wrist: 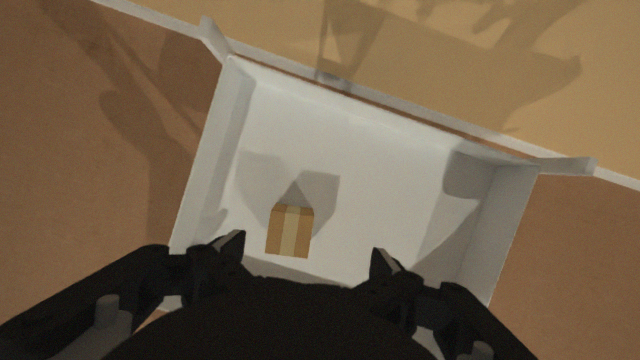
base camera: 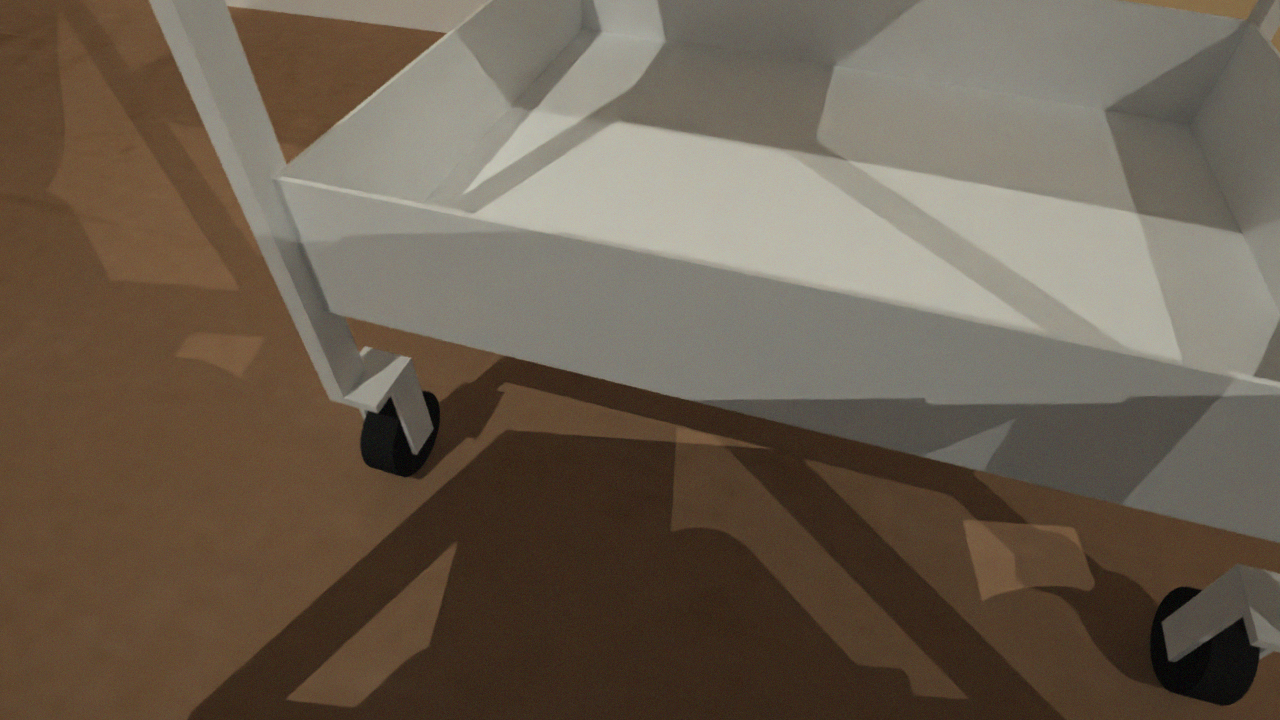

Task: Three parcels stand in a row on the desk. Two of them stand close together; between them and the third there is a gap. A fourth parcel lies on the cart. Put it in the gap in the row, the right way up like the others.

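Places are measured from the arm's base along level axes (x left, y back, z up), in millimetres.
Where they show: gripper, fingertip midpoint: (wrist: 307, 252).
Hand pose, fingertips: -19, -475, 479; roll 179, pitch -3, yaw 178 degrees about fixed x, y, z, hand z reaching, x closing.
Note:
After its pixels a point has its place, as x, y, z.
In the wrist view the fourth parcel (wrist: 289, 232) @(1, -441, 324), a small brown box with a paler tape strip, lies in the white top tray of the cart (wrist: 350, 150) @(-79, -562, 266), towards the tray's near left part. My gripper (wrist: 307, 252) @(-19, -475, 479) is open and empty, high above the tray; the parcel lies between its fingertips in the picture, nearer the left one. No arrow marks show on the parcel's visible faces. The base camera view shows the cart's lower tray (base camera: 698, 205) @(0, -431, -264). The desk and the row of three parcels do not show in either view.
The cart's raised tray walls (wrist: 505, 225) @(-302, -475, 318) surround the parcel. A tan wall (wrist: 450, 60) @(-353, -831, 31) with a white skirting board (wrist: 150, 17) @(627, -1027, -348) stands behind the cart. In the base camera view a cart post (base camera: 241, 170) @(171, -326, -187) and two black caster wheels (base camera: 393, 440) @(155, -329, -354) (base camera: 1203, 653) @(-239, -246, -357) stand on the brown floor (base camera: 107, 501) @(327, -300, -397).

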